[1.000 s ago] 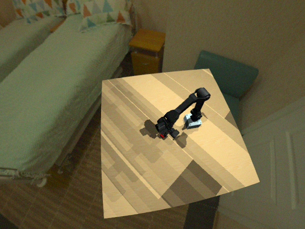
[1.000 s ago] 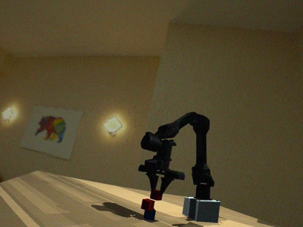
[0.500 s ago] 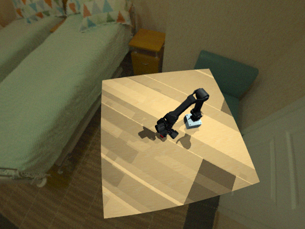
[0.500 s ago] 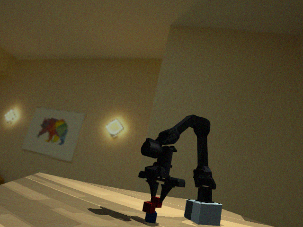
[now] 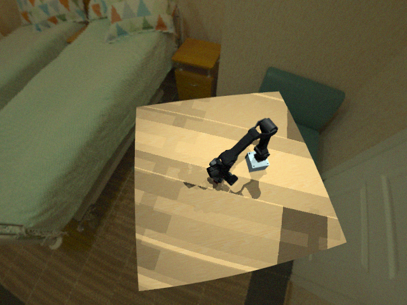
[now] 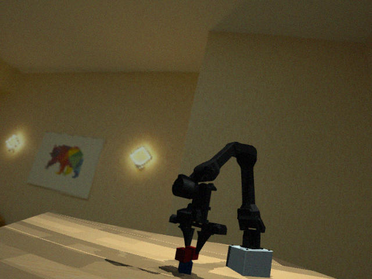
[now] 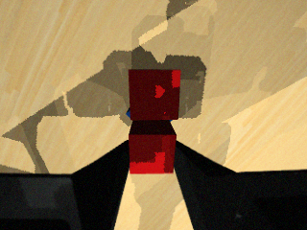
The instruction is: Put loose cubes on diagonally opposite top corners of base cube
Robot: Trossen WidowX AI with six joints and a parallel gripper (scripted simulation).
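My gripper tip is now 4 cm above the blue base cube, 2 cm short of it and 1 cm to the right of it.
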